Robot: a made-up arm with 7 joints. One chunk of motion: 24 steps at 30 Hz.
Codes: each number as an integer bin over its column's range. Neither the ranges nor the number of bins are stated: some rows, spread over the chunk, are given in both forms.
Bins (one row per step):
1: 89 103 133 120 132 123
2: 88 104 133 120 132 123
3: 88 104 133 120 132 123
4: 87 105 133 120 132 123
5: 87 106 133 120 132 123
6: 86 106 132 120 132 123
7: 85 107 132 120 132 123
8: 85 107 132 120 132 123
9: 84 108 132 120 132 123
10: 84 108 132 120 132 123
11: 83 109 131 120 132 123
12: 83 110 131 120 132 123
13: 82 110 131 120 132 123
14: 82 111 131 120 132 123
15: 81 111 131 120 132 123
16: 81 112 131 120 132 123
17: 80 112 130 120 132 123
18: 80 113 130 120 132 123
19: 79 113 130 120 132 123
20: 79 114 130 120 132 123
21: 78 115 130 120 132 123
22: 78 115 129 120 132 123
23: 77 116 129 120 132 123
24: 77 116 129 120 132 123
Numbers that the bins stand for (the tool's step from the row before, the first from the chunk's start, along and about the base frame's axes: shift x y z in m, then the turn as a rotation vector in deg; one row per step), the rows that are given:
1: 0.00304 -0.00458 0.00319 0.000 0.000 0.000
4: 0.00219 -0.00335 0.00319 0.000 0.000 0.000
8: 0.00133 -0.00212 0.00252 0.000 0.000 0.000
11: 0.00048 -0.00089 0.00185 0.000 0.000 0.000
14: 0.00005 0.00034 0.00185 0.000 0.000 0.000
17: -0.00080 0.00096 0.00118 0.000 0.000 0.000
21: -0.00166 0.00280 0.00118 0.000 0.000 0.000
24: -0.00209 0.00342 0.00051 0.000 0.000 0.000
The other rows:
2: 0.00262 -0.00397 0.00319 0.000 0.000 0.000
3: 0.00262 -0.00397 0.00319 0.000 0.000 0.000
5: 0.00219 -0.00274 0.00319 0.000 0.000 0.000
6: 0.00176 -0.00274 0.00252 0.000 0.000 0.000
7: 0.00133 -0.00212 0.00252 0.000 0.000 0.000
9: 0.00091 -0.00151 0.00252 0.000 0.000 0.000
10: 0.00091 -0.00151 0.00252 0.000 0.000 0.000
12: 0.00048 -0.00027 0.00185 0.000 0.000 0.000
13: 0.00005 -0.00027 0.00185 0.000 0.000 0.000
15: -0.00038 0.00034 0.00185 0.000 0.000 0.000
16: -0.00038 0.00096 0.00185 0.000 0.000 0.000
18: -0.00080 0.00157 0.00118 0.000 0.000 0.000
19: -0.00123 0.00157 0.00118 0.000 0.000 0.000
20: -0.00123 0.00219 0.00118 0.000 0.000 0.000
22: -0.00166 0.00280 0.00051 0.000 0.000 0.000
23: -0.00209 0.00342 0.00051 0.000 0.000 0.000

